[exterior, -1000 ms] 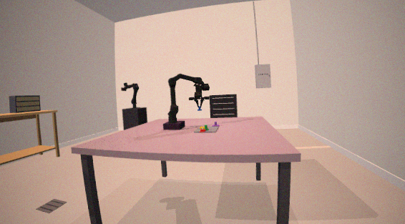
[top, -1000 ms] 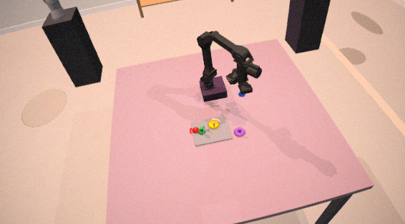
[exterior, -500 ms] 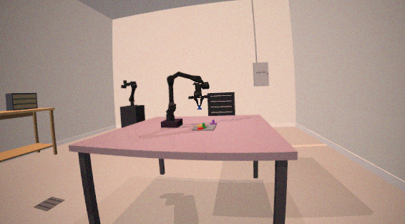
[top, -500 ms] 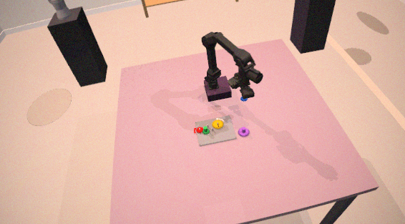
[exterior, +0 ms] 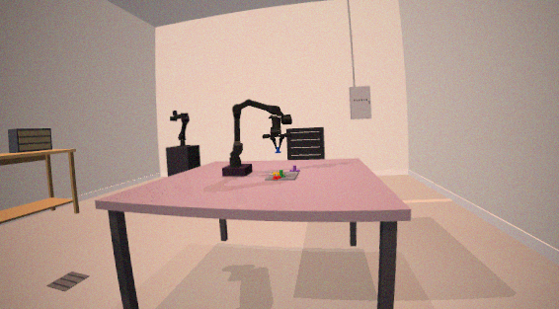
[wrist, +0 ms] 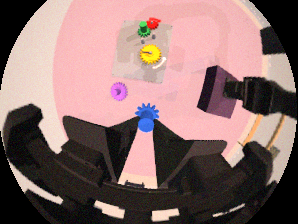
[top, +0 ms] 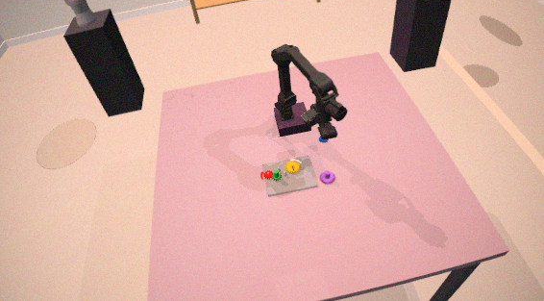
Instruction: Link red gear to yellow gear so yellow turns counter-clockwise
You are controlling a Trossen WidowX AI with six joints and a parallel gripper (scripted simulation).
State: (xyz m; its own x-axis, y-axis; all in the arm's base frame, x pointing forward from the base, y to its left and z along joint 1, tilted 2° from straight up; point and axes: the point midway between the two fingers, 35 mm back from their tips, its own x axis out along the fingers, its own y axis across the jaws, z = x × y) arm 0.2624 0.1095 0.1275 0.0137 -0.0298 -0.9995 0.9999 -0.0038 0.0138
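My gripper tip is 50 mm short of the green gear, 220 mm to the left of it and 130 mm above it. The rest, counted from my gripper tip: yellow gear 20 mm ahead, 140 mm to the right, 130 mm below; purple gear 110 mm ahead, 10 mm to the right, 130 mm below; blue gear 10 mm below.
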